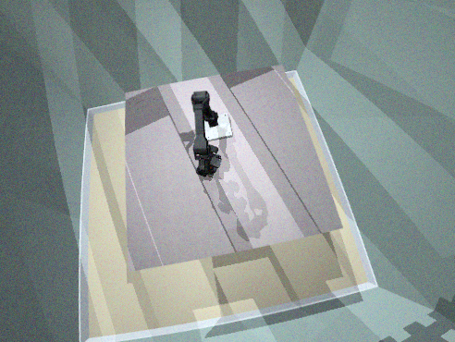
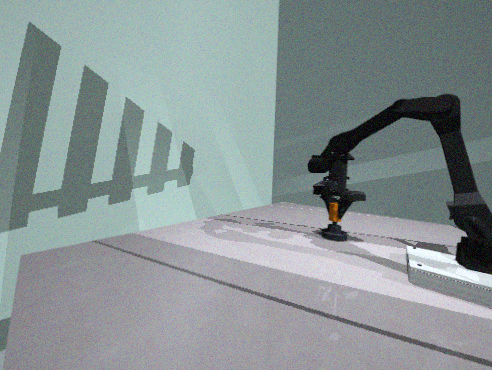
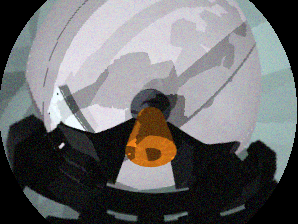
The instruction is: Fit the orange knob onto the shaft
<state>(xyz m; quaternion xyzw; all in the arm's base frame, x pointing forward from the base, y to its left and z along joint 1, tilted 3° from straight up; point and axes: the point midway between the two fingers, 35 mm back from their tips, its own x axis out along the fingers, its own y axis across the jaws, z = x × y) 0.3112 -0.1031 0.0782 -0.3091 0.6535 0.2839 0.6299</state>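
The orange knob is 2 cm above my gripper tip. Also, from my gripper tip: dark round pedestal (4 cm below).
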